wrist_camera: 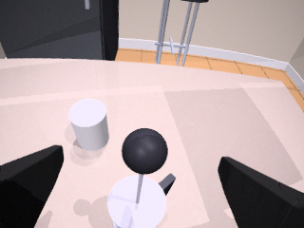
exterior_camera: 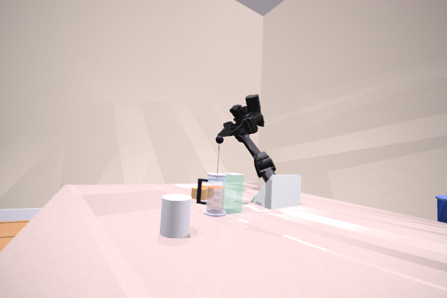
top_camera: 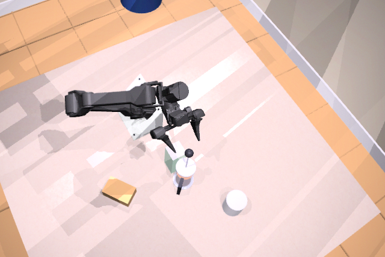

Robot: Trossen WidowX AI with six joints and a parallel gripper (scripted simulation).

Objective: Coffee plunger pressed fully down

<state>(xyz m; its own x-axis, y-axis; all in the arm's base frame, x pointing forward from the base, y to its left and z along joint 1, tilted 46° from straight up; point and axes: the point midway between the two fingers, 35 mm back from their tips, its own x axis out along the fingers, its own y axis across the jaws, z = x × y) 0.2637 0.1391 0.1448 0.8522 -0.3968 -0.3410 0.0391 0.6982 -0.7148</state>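
Right now the coffee press is 3 cm ahead of my gripper tip, 2 cm to the right of it and 16 cm below it. From my gripper tip the other things lie so: green block (6 cm behind, 22 cm below).
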